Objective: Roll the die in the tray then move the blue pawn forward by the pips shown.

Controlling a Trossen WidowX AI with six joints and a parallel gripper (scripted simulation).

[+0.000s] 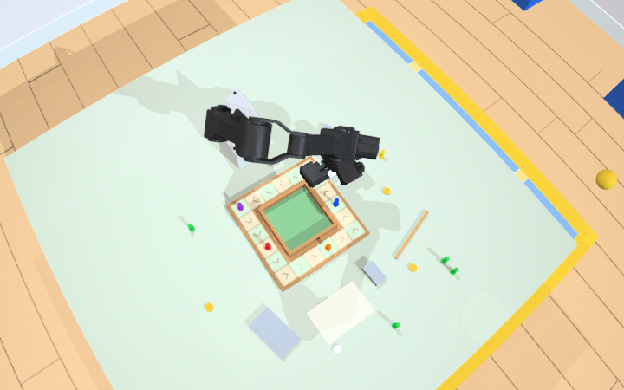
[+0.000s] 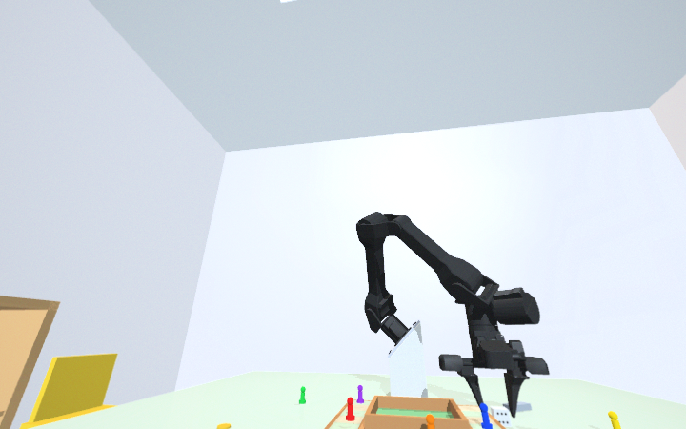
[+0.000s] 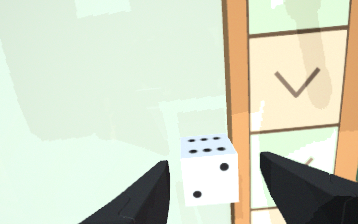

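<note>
My gripper tip is 8 cm short of the blue pawn, 5 cm to the left of it and 2 cm below it. The rest, counted from my gripper tip: white die (right at my gripper tip); purple pawn (8 cm behind, 26 cm to the right, 2 cm above); orange pawn (16 cm ahead, 15 cm to the right, 2 cm above).
</note>
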